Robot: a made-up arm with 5 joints. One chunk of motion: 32 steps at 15 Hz.
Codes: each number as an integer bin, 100 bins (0 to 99) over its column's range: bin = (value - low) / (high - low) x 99, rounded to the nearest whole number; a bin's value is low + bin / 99 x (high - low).
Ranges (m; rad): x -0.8..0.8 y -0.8..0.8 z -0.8..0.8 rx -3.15..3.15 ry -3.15..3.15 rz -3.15..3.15
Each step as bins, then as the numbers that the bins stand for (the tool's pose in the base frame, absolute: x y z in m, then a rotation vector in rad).
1 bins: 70 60 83 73 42 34
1 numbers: 0.3313 0.1697 0.5414 1.4955 -0.4773 -0.9864
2 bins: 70 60 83 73 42 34
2 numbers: 0.3313 0.1697 0.5414 1.4955 -0.4773 -0.9864
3 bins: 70 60 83 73 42 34
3 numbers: 0.3313 0.1697 0.5414 1.4955 -0.4773 -0.9864
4 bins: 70 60 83 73 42 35
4 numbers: 0.3313 0.1697 0.5414 1.4955 -0.4773 -0.9227
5 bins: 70 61 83 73 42 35
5 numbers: 0.3313 0.1859 0.5414 1.4955 -0.4773 -0.9227
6 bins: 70 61 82 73 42 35
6 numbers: 0.3313 0.1859 0.5253 1.4955 -0.4773 -0.9227
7 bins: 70 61 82 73 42 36
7 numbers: 0.3313 0.1859 0.5253 1.4955 -0.4773 -0.8591
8 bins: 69 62 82 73 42 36
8 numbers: 0.3152 0.2020 0.5253 1.4955 -0.4773 -0.8591
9 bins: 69 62 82 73 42 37
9 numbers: 0.3152 0.2020 0.5253 1.4955 -0.4773 -0.7955
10 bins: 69 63 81 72 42 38
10 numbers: 0.3152 0.2182 0.5091 1.4318 -0.4773 -0.7318
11 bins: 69 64 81 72 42 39
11 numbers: 0.3152 0.2343 0.5091 1.4318 -0.4773 -0.6682
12 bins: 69 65 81 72 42 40
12 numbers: 0.3152 0.2505 0.5091 1.4318 -0.4773 -0.6045
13 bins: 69 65 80 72 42 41
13 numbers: 0.3152 0.2505 0.4929 1.4318 -0.4773 -0.5409
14 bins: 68 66 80 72 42 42
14 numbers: 0.2990 0.2667 0.4929 1.4318 -0.4773 -0.4773
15 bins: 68 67 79 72 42 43
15 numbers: 0.2990 0.2828 0.4768 1.4318 -0.4773 -0.4136
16 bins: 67 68 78 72 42 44
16 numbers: 0.2828 0.2990 0.4606 1.4318 -0.4773 -0.3500
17 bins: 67 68 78 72 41 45
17 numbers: 0.2828 0.2990 0.4606 1.4318 -0.5409 -0.2864
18 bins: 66 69 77 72 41 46
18 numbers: 0.2667 0.3152 0.4444 1.4318 -0.5409 -0.2227
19 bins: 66 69 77 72 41 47
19 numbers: 0.2667 0.3152 0.4444 1.4318 -0.5409 -0.1591
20 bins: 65 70 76 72 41 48
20 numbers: 0.2505 0.3313 0.4283 1.4318 -0.5409 -0.0955
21 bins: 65 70 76 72 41 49
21 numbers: 0.2505 0.3313 0.4283 1.4318 -0.5409 -0.0318
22 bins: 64 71 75 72 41 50
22 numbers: 0.2343 0.3475 0.4121 1.4318 -0.5409 0.0318
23 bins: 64 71 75 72 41 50
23 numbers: 0.2343 0.3475 0.4121 1.4318 -0.5409 0.0318
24 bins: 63 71 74 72 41 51
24 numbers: 0.2182 0.3475 0.3960 1.4318 -0.5409 0.0955
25 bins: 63 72 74 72 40 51
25 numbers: 0.2182 0.3636 0.3960 1.4318 -0.6045 0.0955
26 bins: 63 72 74 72 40 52
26 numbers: 0.2182 0.3636 0.3960 1.4318 -0.6045 0.1591
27 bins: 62 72 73 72 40 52
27 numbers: 0.2020 0.3636 0.3798 1.4318 -0.6045 0.1591
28 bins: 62 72 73 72 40 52
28 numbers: 0.2020 0.3636 0.3798 1.4318 -0.6045 0.1591
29 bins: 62 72 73 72 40 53
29 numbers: 0.2020 0.3636 0.3798 1.4318 -0.6045 0.2227
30 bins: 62 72 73 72 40 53
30 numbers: 0.2020 0.3636 0.3798 1.4318 -0.6045 0.2227
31 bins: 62 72 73 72 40 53
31 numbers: 0.2020 0.3636 0.3798 1.4318 -0.6045 0.2227
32 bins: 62 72 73 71 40 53
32 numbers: 0.2020 0.3636 0.3798 1.3682 -0.6045 0.2227
